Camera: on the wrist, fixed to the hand. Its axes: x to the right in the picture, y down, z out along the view.
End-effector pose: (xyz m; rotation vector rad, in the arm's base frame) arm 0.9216 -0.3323 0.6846 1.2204 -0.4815 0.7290
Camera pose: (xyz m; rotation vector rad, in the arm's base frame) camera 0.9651 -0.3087 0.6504 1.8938 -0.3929 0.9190
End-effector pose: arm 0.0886 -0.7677 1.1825 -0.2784 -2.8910 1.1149
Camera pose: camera 0.0718 -0.7821 1.2384 0.2806 2.3295 -2.0110
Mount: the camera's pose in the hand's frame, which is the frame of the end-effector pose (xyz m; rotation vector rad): 0.0120 -0.0505 -0.0304 0.6748 -0.1246 0.0736
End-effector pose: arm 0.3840 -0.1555 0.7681 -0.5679 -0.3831 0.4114
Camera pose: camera 0.4214 -0.2018 0.7768 0.1021 -0.3175 0.6129
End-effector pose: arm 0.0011 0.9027 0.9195 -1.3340 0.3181 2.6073
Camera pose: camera 0.0313 0.9435 0.8873 -0.9262 1.1164 2.2852
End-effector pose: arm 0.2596 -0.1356 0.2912 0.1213 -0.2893 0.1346
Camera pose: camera 0.2869 -0.1797 0.2607 0.7908 -0.3640 0.2953
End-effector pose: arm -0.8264 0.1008 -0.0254 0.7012 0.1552 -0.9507
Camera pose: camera -0.8539 0.0919 -0.0781 1.2517 -0.3170 -0.9745
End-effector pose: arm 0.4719 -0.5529 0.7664 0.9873 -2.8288 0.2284
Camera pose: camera 0.4966 -0.5935 0.8032 -0.8900 2.5795 -1.0747
